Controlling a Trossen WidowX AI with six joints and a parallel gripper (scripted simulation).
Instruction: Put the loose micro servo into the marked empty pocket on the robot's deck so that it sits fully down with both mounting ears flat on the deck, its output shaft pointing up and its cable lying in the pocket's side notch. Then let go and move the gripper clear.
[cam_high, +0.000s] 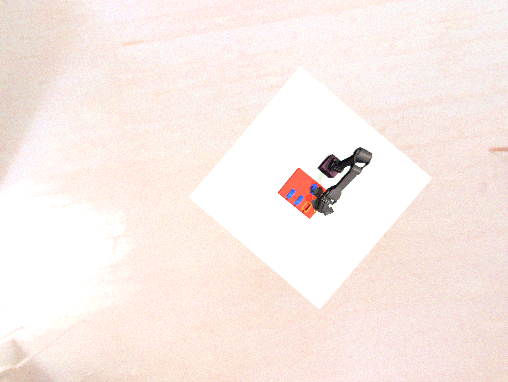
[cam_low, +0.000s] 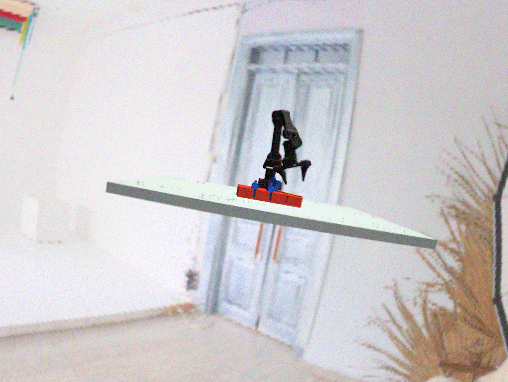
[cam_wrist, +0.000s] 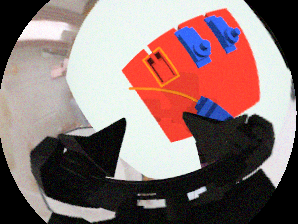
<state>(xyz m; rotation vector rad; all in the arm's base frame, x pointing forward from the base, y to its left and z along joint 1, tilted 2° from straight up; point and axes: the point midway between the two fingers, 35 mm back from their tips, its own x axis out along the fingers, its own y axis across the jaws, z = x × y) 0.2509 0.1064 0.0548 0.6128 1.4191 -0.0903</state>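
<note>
Now: gripper tip 12 cm to the left of the red deck, 8 cm above it and 3 cm past it.
</note>
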